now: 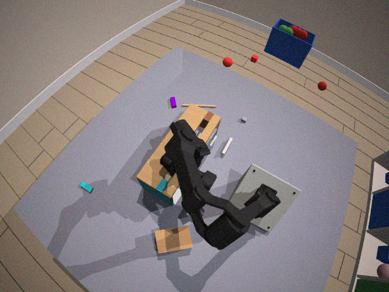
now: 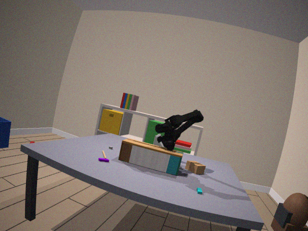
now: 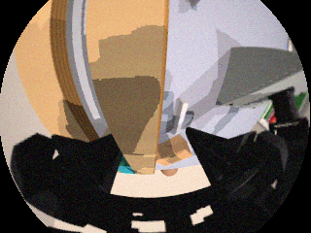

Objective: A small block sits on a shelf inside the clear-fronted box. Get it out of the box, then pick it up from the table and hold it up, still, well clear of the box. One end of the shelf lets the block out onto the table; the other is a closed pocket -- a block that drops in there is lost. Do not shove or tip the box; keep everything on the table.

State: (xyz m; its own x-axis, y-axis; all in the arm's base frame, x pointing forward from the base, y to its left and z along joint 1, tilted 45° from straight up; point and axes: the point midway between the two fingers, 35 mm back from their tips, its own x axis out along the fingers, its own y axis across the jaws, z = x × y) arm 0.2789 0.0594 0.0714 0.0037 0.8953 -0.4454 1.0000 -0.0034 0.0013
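My gripper tip is now 60 mm short of the small tan block and 10 mm to the right of it. The rest, counted from my gripper tip: long box 40 mm ahead, 120 mm to the right, 30 mm below; tan box 70 mm behind, 190 mm to the left, 60 mm below; cyan block 350 mm ahead, 210 mm to the left, 90 mm below.
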